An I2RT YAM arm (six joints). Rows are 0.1 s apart.
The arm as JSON. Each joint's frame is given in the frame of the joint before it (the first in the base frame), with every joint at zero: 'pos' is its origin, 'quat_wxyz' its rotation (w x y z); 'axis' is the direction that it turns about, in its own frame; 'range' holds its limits. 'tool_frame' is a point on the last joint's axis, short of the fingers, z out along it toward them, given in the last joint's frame.
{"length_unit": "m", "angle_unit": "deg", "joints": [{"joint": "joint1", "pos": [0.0, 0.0, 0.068], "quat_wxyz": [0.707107, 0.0, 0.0, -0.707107], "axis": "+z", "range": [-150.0, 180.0]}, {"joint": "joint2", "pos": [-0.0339, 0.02, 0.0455], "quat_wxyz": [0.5, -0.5, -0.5, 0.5], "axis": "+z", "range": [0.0, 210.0]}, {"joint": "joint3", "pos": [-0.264, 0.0, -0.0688], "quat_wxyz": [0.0, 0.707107, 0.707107, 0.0], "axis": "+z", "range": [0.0, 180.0]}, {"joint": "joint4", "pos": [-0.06, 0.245, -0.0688], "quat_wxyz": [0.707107, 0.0, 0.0, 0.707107], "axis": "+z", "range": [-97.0, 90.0]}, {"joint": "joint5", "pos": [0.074, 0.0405, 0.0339], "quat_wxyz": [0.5, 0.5, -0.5, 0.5], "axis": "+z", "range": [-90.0, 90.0]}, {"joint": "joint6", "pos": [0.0, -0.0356, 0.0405], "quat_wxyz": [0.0, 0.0, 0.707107, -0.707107], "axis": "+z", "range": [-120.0, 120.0]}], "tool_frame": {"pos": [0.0, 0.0, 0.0], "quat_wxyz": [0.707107, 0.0, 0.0, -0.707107]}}
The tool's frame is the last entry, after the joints.
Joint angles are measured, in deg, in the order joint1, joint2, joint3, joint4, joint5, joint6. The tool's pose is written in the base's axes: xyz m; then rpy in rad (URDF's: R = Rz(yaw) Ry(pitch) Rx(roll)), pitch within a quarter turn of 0, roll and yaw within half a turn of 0. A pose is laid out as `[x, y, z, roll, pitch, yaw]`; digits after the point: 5 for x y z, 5 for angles.
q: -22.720 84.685 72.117 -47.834 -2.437 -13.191
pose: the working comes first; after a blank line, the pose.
Where each joint sits with the arm in this pose, in the base's axes (m; each line is computed from the numbers above, not from the rounded line before):
joint1: 0.0000 0.0000 0.0680
joint2: 0.0315 0.0235 0.1135
joint3: -0.0176 -0.0305 0.3764
joint4: 0.2416 -0.0644 0.3816
joint5: 0.2947 -0.1234 0.3373
joint6: 0.2790 -0.1152 0.2863
the tool: 0.2790 -0.1152 0.2863

[0.27901, -0.11519, 0.28635, -3.05352, 0.51131, 3.00955]
